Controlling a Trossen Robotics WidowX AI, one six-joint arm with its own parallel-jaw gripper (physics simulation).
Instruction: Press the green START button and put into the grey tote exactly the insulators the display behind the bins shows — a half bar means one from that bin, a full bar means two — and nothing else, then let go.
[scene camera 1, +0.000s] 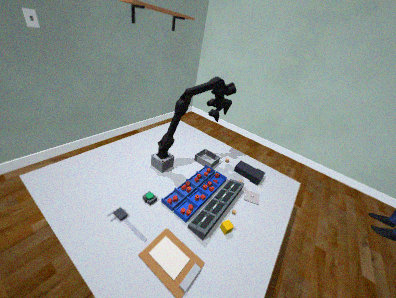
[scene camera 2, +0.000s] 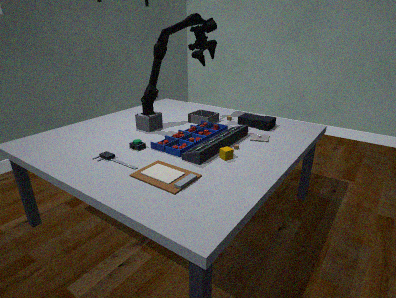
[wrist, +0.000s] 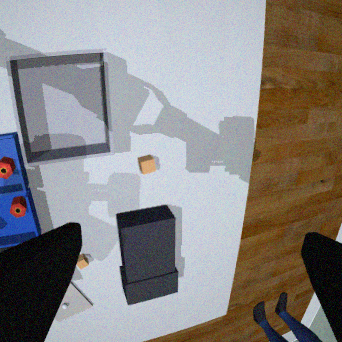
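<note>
My gripper (scene camera 1: 221, 114) (scene camera 2: 208, 61) (wrist: 194, 240) is open and empty, high above the table's far part. The grey tote (scene camera 1: 204, 161) (scene camera 2: 202, 120) (wrist: 70, 152) stands upright below it; no insulators show inside in the wrist view. The blue bins (scene camera 1: 174, 212) (scene camera 2: 170, 149) (wrist: 10, 145) hold several red insulators (scene camera 1: 188, 186) (wrist: 18, 206). The green START button (scene camera 1: 149, 195) (scene camera 2: 137, 142) sits on a dark base, left of the bins. The long dark display (scene camera 1: 215, 206) (scene camera 2: 192, 156) lies along the bins' far side from the arm's base; its bars are too small to read.
A black stepped box (scene camera 1: 249, 172) (scene camera 2: 256, 121) (wrist: 147, 250) stands near the tote. A tan block (scene camera 1: 227, 160) (wrist: 147, 164) lies between them. A yellow cube (scene camera 1: 227, 226) (scene camera 2: 226, 153) and a clipboard (scene camera 1: 160, 271) lie by the display. A caliper-like tool (scene camera 1: 120, 214) lies near the button.
</note>
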